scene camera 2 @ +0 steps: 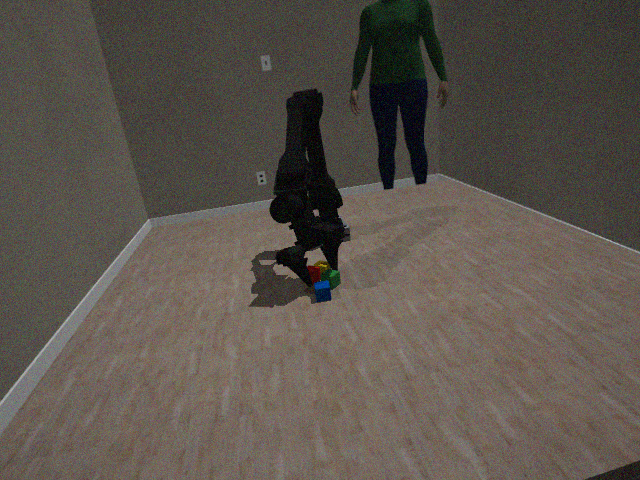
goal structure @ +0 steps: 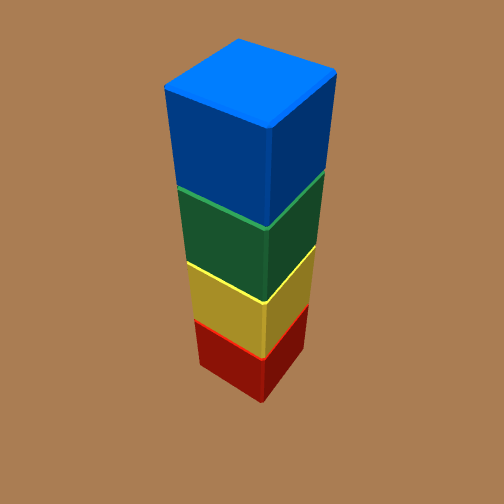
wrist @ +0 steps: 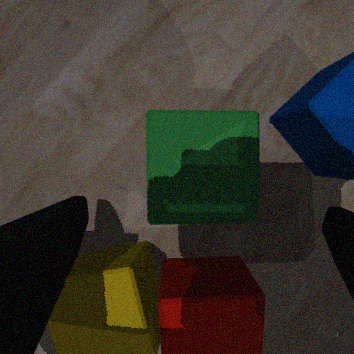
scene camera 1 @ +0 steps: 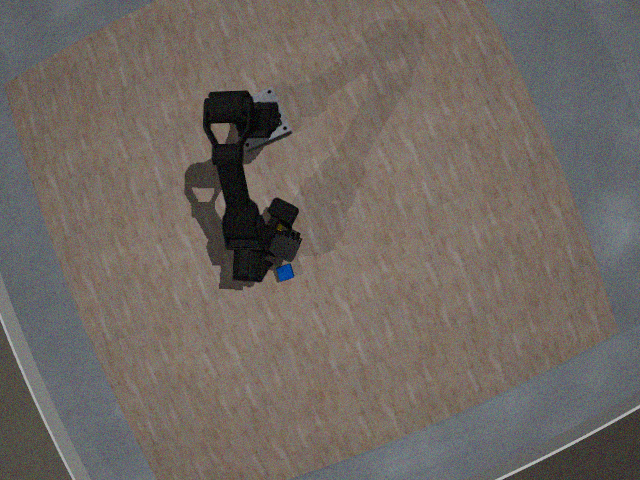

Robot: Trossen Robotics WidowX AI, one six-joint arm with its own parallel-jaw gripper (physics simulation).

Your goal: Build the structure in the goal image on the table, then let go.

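Observation:
A green cube [scene camera 2: 333,279] [wrist: 202,150] sits on the table, partly shadowed. A blue cube [scene camera 1: 284,272] [scene camera 2: 322,291] [wrist: 335,110] stands apart from it, turned at an angle, at the right in the wrist view. A yellow cube [scene camera 1: 279,227] [scene camera 2: 321,264] [wrist: 107,305] and a red cube [scene camera 2: 314,273] [wrist: 212,310] stand side by side at the bottom of the wrist view, very close together. My gripper [scene camera 2: 321,275] [wrist: 208,213] is open and low, with its fingers spread on either side of the yellow and red pair. The arm hides the red and green cubes in scene camera 1.
The arm's grey base plate [scene camera 1: 268,138] lies behind the cubes. Wood-patterned flooring [scene camera 1: 413,310] [scene camera 2: 361,387] surrounds the arm. A standing person [scene camera 2: 398,51] in a green top shows at the back wall. Arm shadows fall around the cubes.

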